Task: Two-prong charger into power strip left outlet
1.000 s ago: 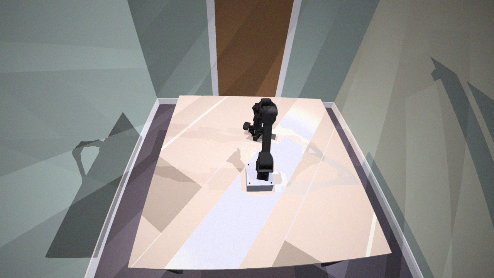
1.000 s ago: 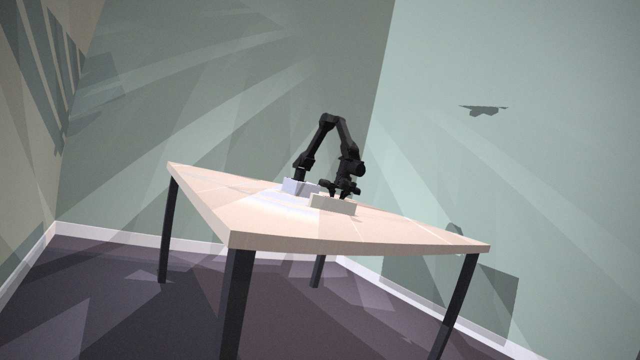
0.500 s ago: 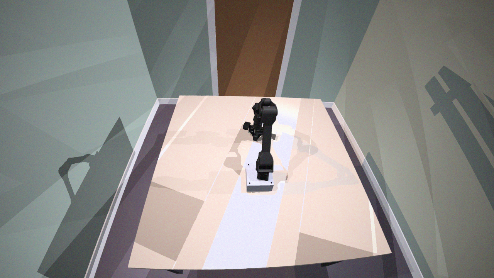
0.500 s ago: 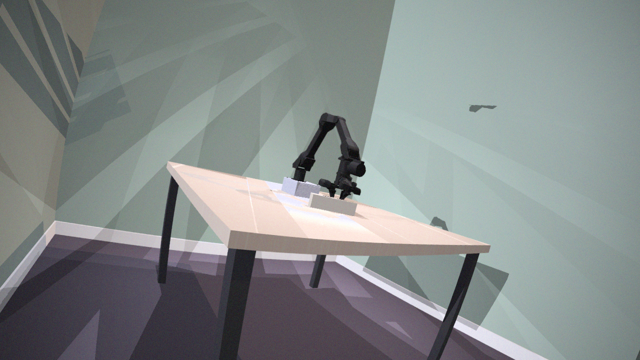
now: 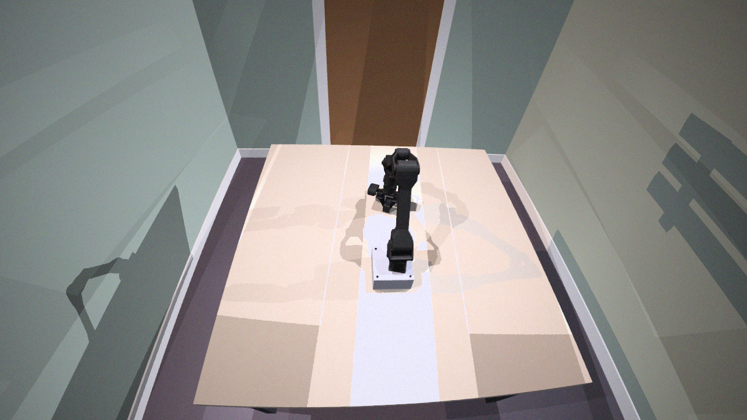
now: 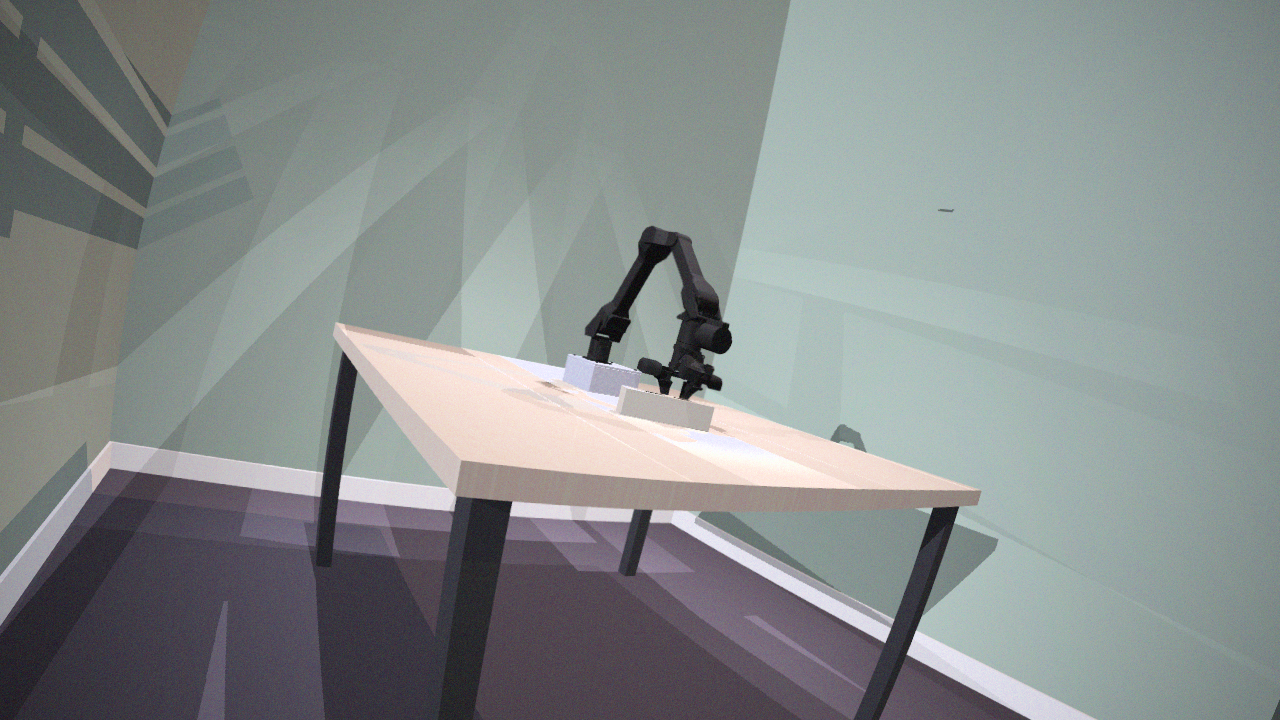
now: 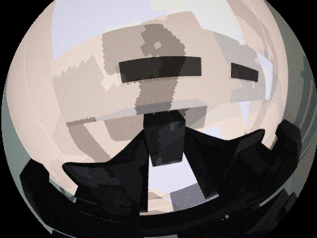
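The two-prong charger is 20 mm ahead of my gripper tip and 10 mm above it.
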